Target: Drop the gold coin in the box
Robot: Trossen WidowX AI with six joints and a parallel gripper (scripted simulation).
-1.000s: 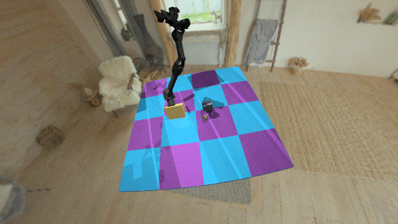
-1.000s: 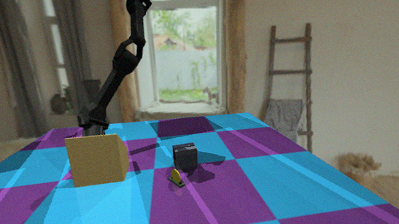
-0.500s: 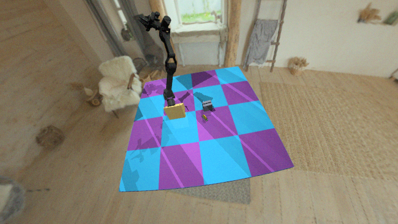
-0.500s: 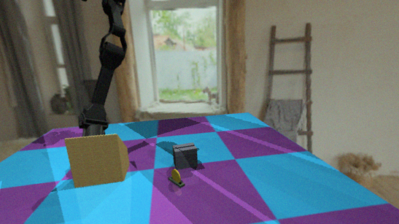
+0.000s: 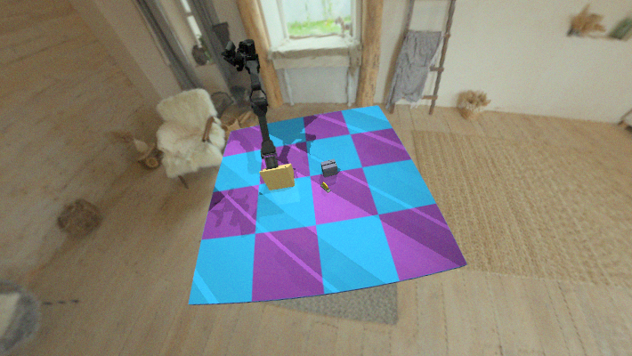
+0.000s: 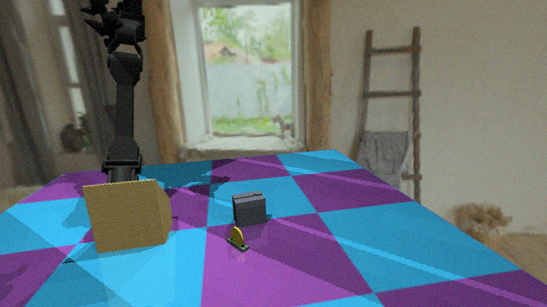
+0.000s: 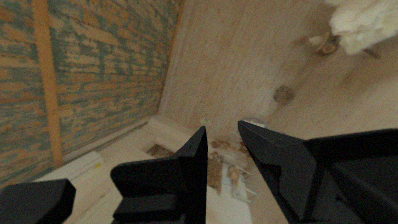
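The gold coin lies 660 mm to the right of my gripper tip, 600 mm below it and 360 mm ahead of it.
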